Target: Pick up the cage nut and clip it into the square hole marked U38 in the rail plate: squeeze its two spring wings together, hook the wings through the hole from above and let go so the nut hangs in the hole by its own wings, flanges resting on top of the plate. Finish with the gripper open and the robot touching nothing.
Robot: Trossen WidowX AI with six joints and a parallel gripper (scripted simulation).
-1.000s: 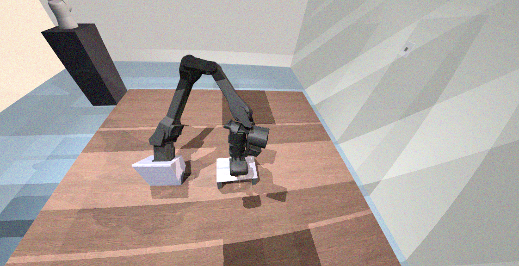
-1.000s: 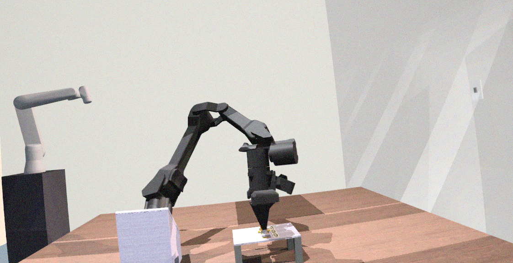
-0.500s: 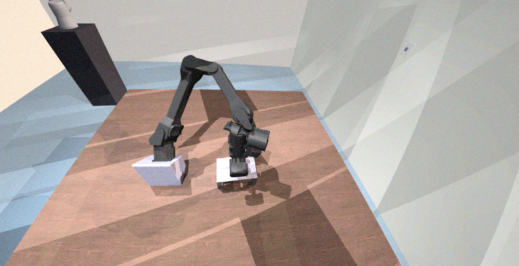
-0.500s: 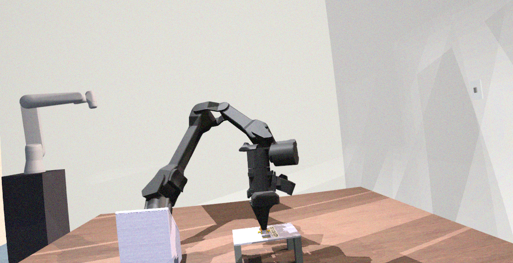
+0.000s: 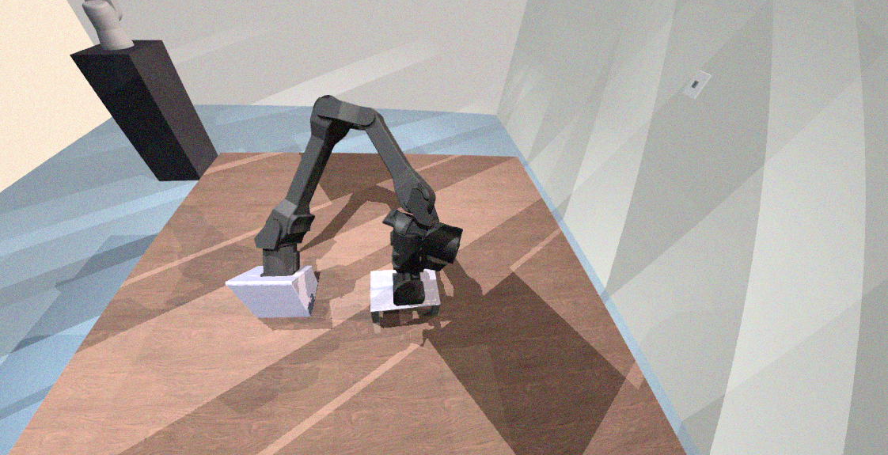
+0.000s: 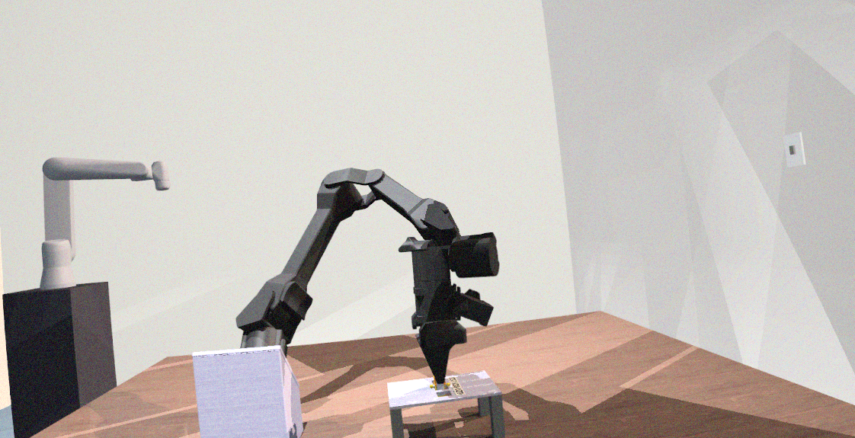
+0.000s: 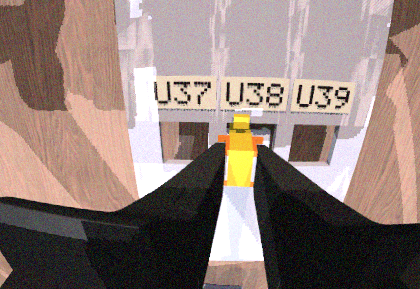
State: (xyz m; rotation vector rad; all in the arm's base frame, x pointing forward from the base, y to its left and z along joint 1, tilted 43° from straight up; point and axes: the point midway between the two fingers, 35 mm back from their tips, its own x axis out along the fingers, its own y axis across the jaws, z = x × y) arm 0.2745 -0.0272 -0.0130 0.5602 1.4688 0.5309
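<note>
My gripper tip is now 1 cm above the cage nut.
</note>
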